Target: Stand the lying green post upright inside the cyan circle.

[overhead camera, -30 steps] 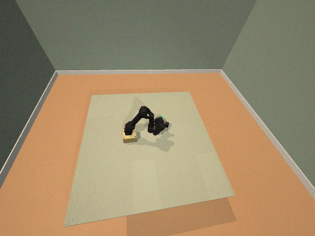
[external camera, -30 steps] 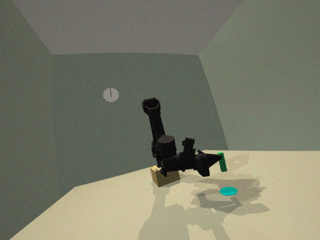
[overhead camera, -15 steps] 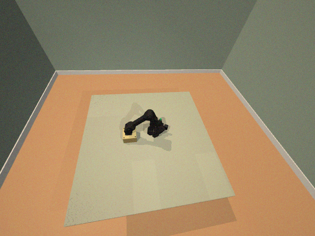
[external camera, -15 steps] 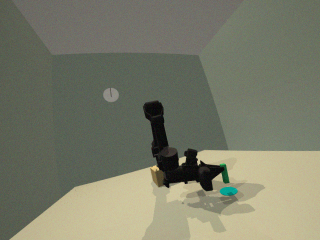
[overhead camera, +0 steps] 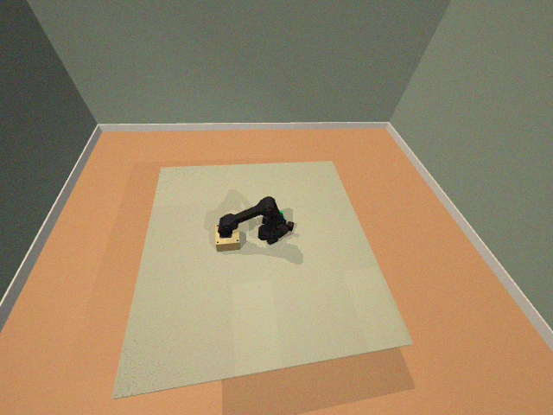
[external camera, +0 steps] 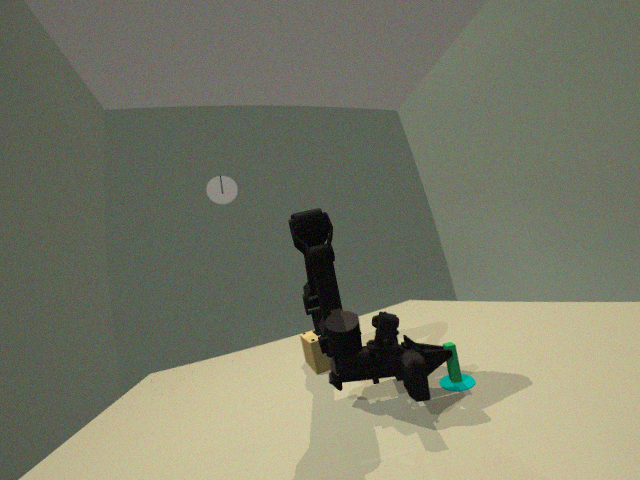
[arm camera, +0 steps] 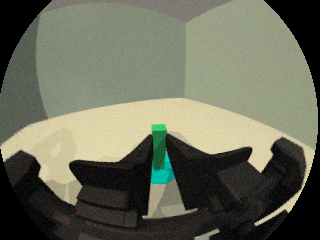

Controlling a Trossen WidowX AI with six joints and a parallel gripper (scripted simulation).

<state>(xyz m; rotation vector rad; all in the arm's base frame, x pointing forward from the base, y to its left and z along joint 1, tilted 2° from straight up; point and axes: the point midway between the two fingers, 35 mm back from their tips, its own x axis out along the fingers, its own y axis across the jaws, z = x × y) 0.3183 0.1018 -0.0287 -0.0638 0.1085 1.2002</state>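
Right now my gripper tip is 20 mm above the green post. Round my gripper tip: cyan circle (60 mm below).
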